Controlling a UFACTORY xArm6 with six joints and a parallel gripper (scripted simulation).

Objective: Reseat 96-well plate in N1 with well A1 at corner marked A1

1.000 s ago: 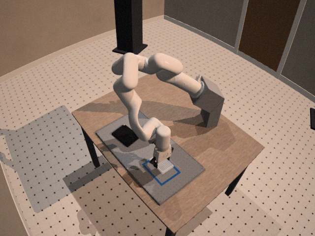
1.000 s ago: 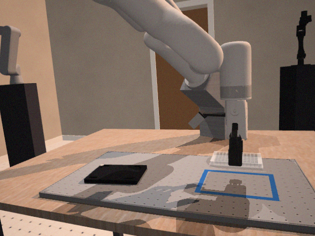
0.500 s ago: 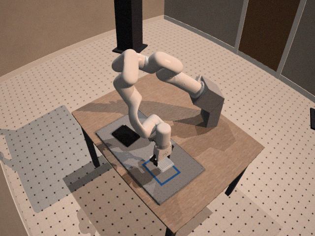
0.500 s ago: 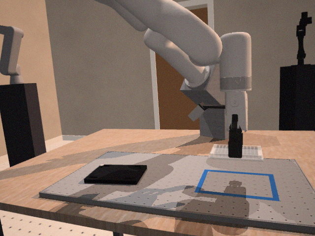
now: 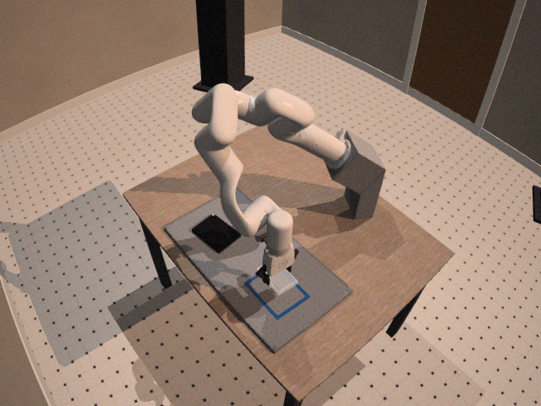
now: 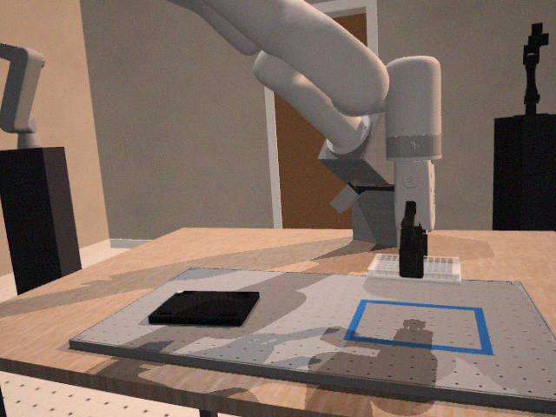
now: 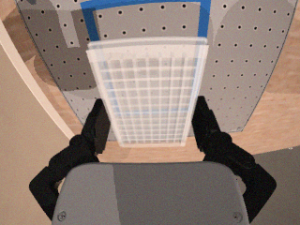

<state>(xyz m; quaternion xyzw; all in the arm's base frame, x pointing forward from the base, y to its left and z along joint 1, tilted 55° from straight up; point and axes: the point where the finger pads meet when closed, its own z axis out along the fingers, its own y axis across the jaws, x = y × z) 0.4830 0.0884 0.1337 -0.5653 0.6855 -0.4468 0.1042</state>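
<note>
My hand is 330 mm to the left of the black plate nest N1, 120 mm past it and 90 mm above it. From my hand the other things lie so: 96-well plate 10 mm below.
</note>
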